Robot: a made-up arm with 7 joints.
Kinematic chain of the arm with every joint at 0, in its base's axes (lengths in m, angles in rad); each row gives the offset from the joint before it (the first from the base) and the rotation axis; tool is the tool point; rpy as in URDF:
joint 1: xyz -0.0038 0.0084 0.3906 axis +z
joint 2: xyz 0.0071 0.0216 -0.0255 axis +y
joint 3: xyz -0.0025 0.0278 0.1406 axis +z
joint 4: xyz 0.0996 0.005 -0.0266 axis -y
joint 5: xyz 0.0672 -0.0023 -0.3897 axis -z
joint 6: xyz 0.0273 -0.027 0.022 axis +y
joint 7: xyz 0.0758 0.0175 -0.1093 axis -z
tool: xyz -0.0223 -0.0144 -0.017 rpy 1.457 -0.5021 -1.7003
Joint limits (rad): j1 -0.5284..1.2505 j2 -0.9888..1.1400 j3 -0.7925..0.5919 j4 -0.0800..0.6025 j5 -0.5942..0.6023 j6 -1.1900..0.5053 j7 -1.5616..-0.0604
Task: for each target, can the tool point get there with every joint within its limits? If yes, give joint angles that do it. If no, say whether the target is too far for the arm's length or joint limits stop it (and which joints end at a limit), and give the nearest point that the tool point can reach.
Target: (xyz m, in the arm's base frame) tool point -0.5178 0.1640 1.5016
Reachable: no: too far | nearest point -0.1833 0.3428 0.7176 | short by 0.871 m
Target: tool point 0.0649 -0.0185 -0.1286
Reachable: yes | joints 0.1202 0.9078 -0.0101 0.3763 0.4361 -0.3319 -0.4470
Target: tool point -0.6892 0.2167 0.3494
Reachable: no: joint limits stop it (at a limit: joint 1, joint 2, joint 3, joint 4, joint 5) | nearest point -0.3426 0.1027 0.1375 | short by 0.422 m
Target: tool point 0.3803 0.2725 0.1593
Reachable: yes | joints 1.0876 -0.2326 -0.5457 0.4372 0.2117 0.2740 -1.3470
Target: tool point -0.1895 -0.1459 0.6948
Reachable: no: joint limits stop it (at a limit: joint 1, joint 2, joint 3, joint 4, joint 6, joint 7) | nearest point 0.0107 -0.3665 0.6254 | short by 0.306 m
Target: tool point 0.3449 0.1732 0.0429
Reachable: yes | joints 1.0304 0.1199 -0.5477 0.3479 0.0796 -0.0676 -1.2893
